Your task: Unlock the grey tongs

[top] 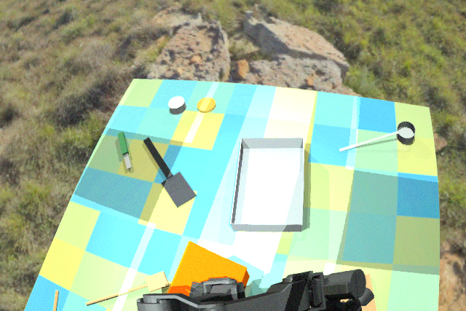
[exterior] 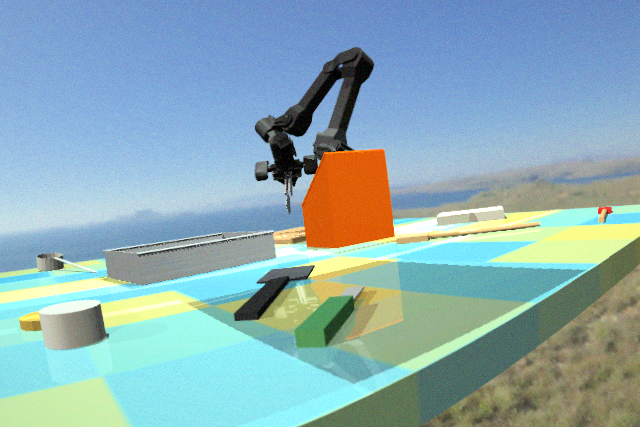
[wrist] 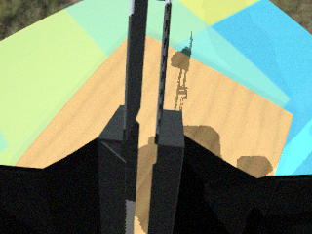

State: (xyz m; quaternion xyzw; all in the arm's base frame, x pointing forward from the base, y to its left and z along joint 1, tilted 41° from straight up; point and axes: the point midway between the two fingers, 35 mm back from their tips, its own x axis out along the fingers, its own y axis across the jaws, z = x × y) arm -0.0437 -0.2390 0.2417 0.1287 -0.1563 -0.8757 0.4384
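The wooden board is 15 cm below my gripper tip. From my gripper tip the other things lie so: dark spatula 49 cm ahead, 62 cm to the left, 16 cm below; then grey roasting tin 47 cm ahead, 27 cm to the left, 13 cm below; then yellow disc 79 cm ahead, 56 cm to the left, 15 cm below.
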